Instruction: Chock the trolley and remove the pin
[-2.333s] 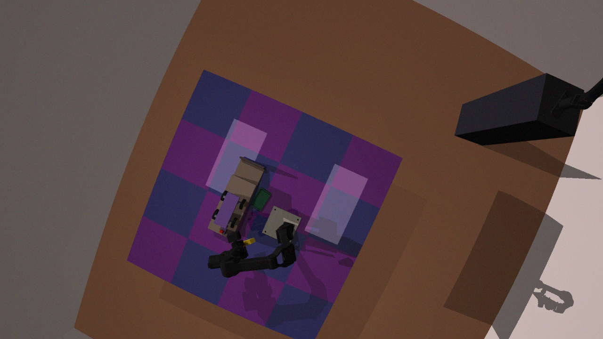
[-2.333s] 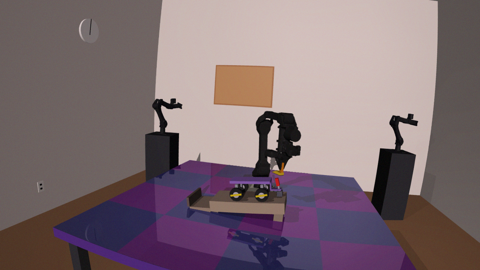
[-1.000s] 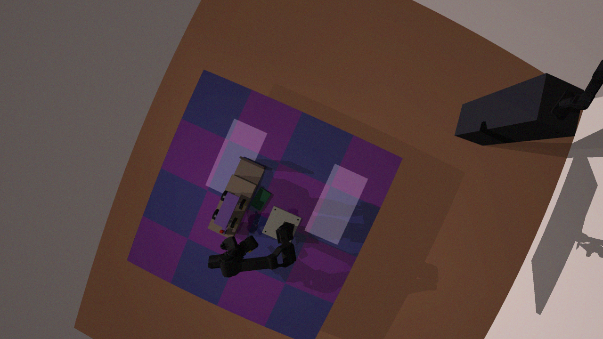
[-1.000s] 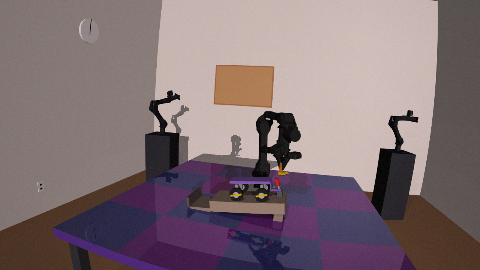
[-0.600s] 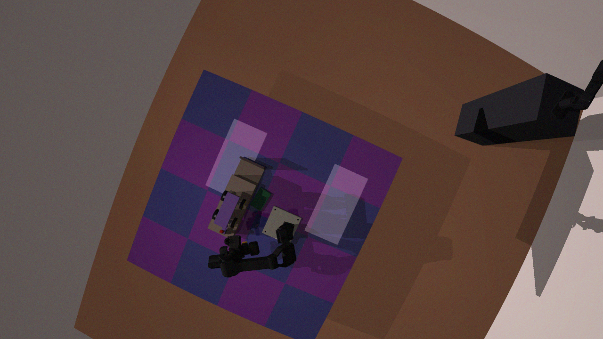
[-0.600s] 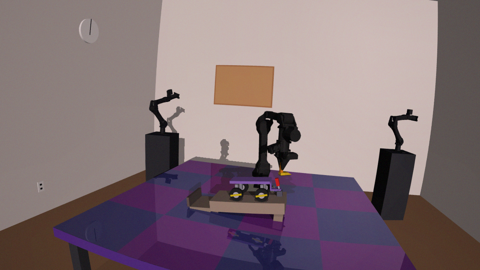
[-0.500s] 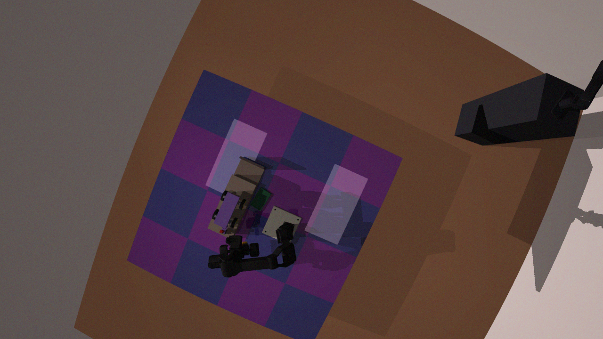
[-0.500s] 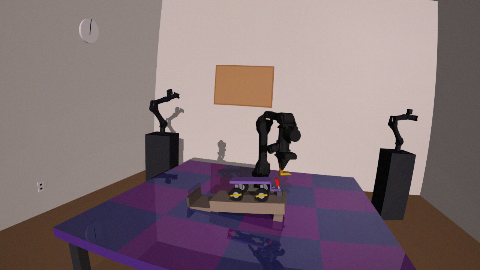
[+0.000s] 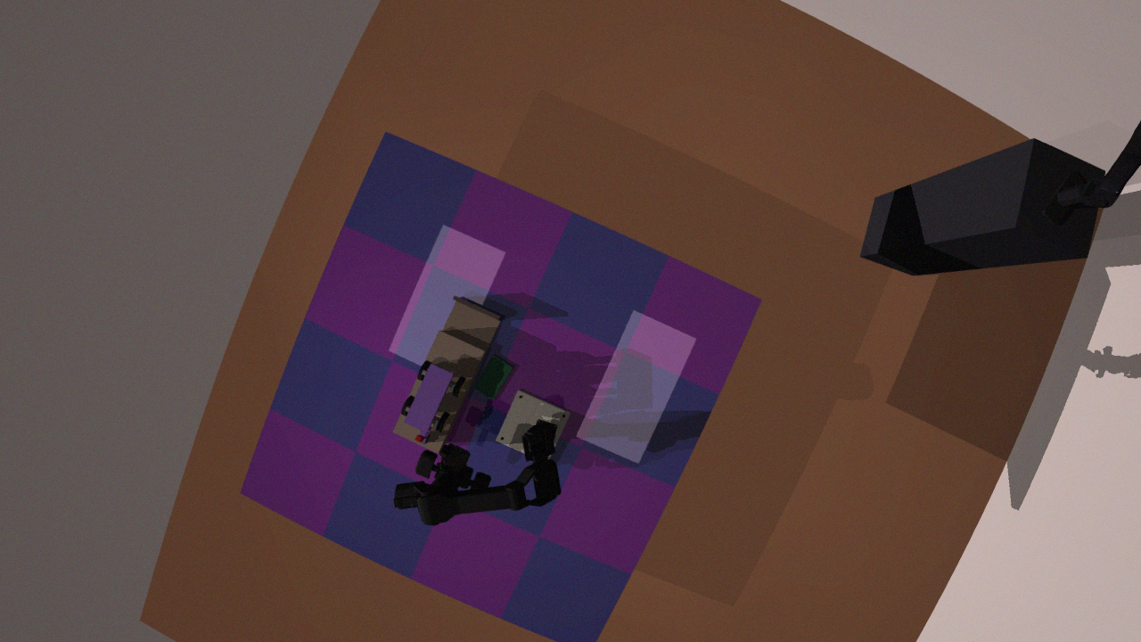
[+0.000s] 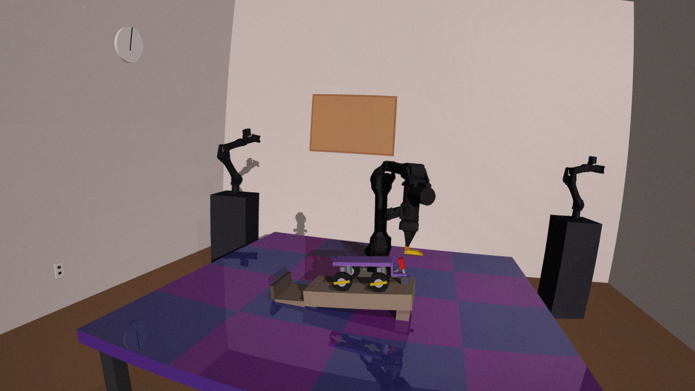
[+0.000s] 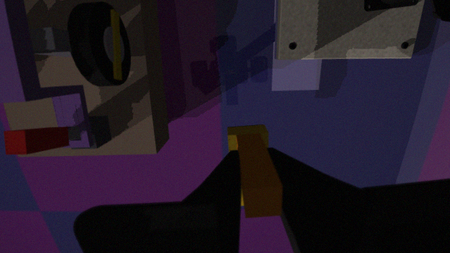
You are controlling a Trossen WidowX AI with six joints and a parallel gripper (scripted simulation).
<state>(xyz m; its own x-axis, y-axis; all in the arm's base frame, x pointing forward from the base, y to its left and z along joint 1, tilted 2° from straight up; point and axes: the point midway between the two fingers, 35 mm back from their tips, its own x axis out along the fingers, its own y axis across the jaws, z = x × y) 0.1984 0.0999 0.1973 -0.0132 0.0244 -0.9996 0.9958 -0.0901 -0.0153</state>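
My gripper tip is now 140 mm short of the red-headed stop pin, 40 mm above it and 20 mm to the left of it. The rest, counted from my gripper tip: trolley 140 mm to the right, 140 mm ahead, 60 mm below; then tan ramp 140 mm to the right, 140 mm ahead, 130 mm below; then yellow chock 20 mm to the left, 10 mm below.
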